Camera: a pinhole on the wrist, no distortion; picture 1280 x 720 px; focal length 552.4 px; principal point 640.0 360.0 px. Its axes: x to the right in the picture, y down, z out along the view. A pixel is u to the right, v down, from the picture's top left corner.
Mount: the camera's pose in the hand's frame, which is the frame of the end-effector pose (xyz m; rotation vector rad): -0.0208 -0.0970 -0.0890 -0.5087 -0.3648 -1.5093
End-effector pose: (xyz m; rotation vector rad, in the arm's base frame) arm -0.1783 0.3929 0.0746 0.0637 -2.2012 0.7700
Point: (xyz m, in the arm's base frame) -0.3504 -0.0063 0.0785
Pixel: outside the picture
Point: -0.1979 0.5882 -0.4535
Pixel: outside the picture
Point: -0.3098 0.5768 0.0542
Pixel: 183 640
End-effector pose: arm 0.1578 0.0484 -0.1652 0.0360 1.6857 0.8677
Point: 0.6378 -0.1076 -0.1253
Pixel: outside the picture
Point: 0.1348 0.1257 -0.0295
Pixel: 247 199
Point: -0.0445 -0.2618 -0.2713
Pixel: behind the camera
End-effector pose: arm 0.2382 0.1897 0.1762 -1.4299 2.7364 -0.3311
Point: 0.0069 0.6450 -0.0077
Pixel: 101 33
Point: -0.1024 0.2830 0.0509
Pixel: 206 527
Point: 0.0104 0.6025 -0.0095
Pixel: 134 72
